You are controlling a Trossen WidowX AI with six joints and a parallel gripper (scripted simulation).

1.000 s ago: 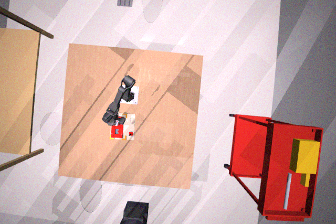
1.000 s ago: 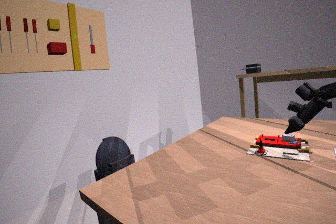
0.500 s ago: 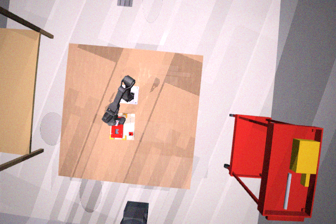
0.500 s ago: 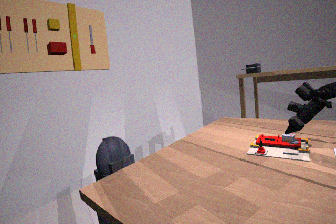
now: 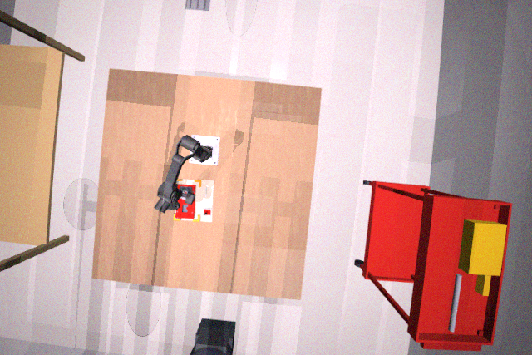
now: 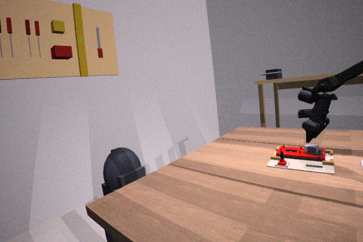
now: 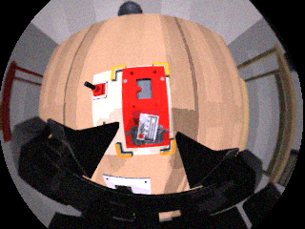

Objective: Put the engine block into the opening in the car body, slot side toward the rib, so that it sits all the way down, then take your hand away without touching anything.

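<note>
The engine block is 4 cm below my gripper tip.
</note>
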